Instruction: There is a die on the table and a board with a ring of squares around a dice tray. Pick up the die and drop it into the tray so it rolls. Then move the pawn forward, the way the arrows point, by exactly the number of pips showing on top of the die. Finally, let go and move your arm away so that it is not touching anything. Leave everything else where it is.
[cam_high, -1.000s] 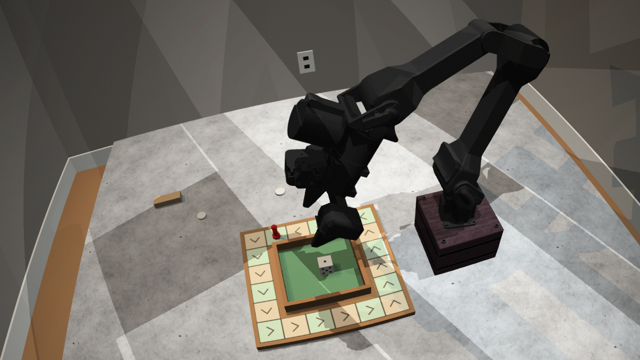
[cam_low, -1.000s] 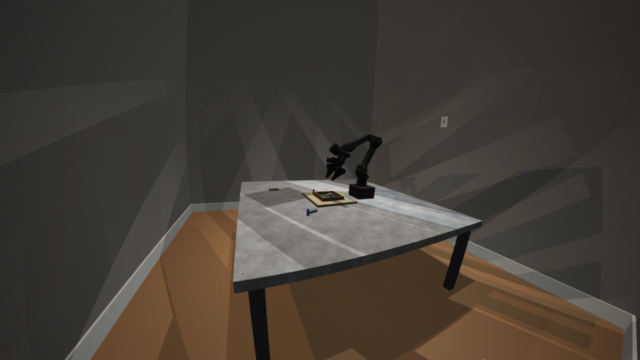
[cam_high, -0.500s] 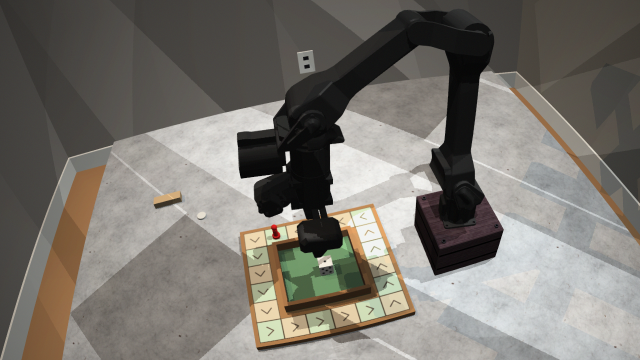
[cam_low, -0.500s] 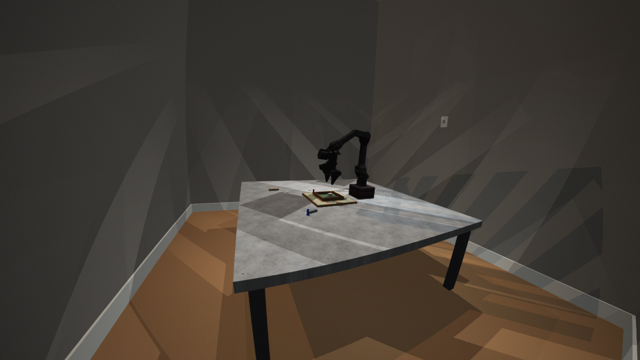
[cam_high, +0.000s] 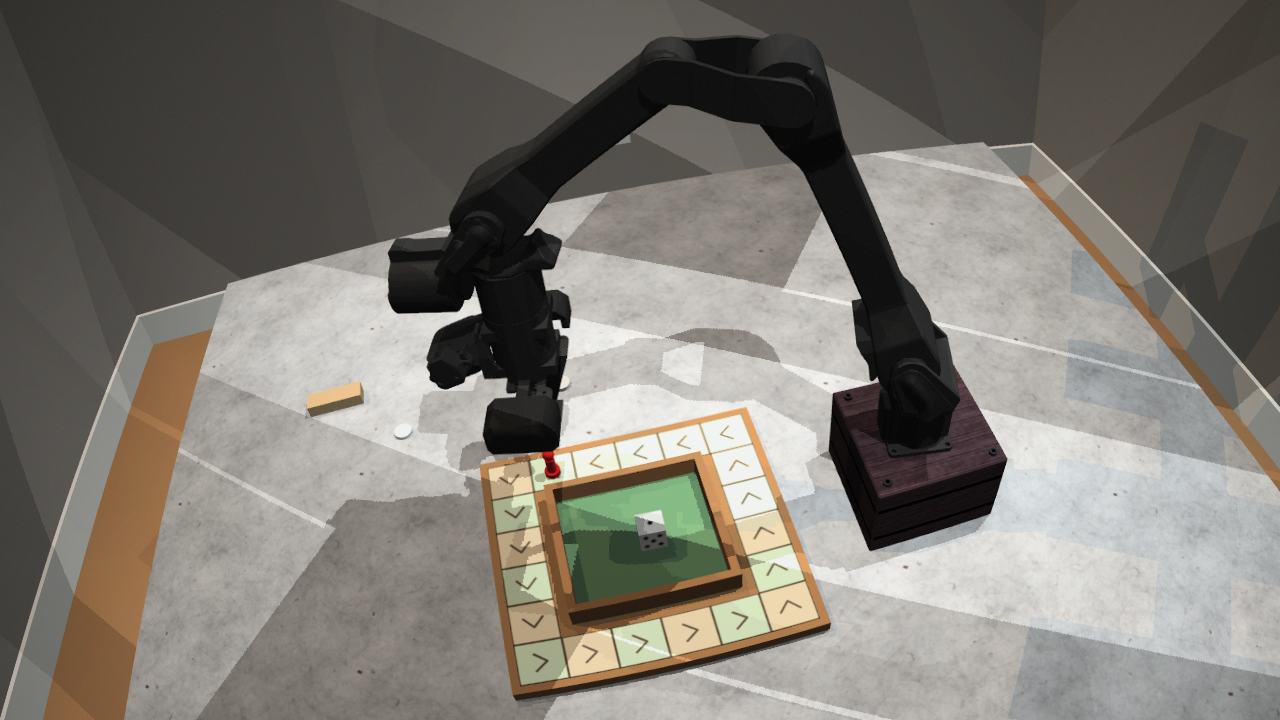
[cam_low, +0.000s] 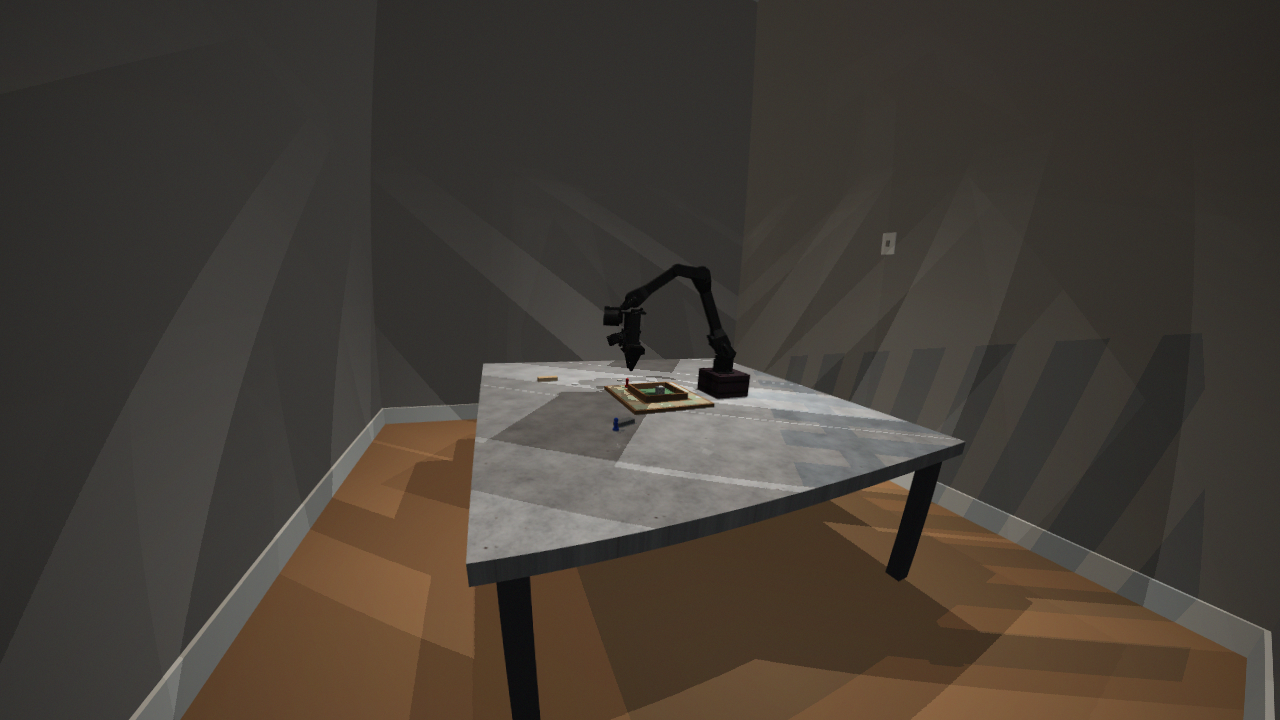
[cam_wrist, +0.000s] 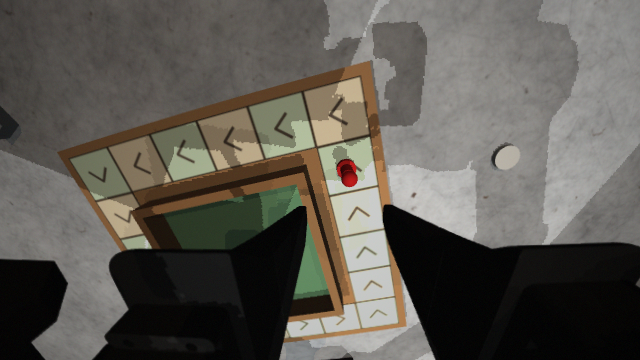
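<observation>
Right now the red pawn is 5 cm below my gripper tip, 1 cm to the right of it and 1 cm ahead of it. Round my gripper tip: green dice tray 9 cm to the left, 8 cm behind, 7 cm below; then white die 9 cm to the left, 9 cm behind, 5 cm below; then tan wooden block 29 cm ahead, 15 cm to the right, 7 cm below.
</observation>
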